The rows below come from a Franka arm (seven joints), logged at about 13 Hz.
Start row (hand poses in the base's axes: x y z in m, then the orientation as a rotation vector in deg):
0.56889, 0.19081, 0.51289, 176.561, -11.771, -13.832
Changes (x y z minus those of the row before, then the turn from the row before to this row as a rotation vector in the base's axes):
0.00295, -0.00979, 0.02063, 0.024, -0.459, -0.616
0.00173, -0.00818, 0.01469, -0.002, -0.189, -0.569
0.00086, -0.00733, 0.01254, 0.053, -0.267, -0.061
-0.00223, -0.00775, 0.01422, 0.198, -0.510, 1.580
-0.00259, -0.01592, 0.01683, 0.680, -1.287, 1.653
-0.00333, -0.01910, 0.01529, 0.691, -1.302, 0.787
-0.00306, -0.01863, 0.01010, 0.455, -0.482, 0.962
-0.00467, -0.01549, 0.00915, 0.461, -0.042, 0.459
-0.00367, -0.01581, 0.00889, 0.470, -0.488, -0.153
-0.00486, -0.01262, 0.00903, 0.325, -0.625, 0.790
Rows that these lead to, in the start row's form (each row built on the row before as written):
0.57184, 0.18102, 0.53352, 176.648, -12.740, -13.155
0.57357, 0.17284, 0.54821, 176.656, -13.627, -12.886
0.57443, 0.16551, 0.56075, 176.755, -13.729, -12.488
0.57220, 0.15776, 0.57497, 177.108, -11.292, -11.683
0.56961, 0.14184, 0.59180, 178.022, -8.734, -9.745
0.56628, 0.12274, 0.60709, 178.886, -7.508, -7.788
0.56322, 0.10411, 0.61719, 179.406, -5.994, -7.072
0.55855, 0.08862, 0.62634, -179.696, 5.255, 7.038
0.55488, 0.07281, 0.63523, -179.228, 5.451, 6.277
0.55002, 0.06019, 0.64426, -178.977, 4.185, 5.312

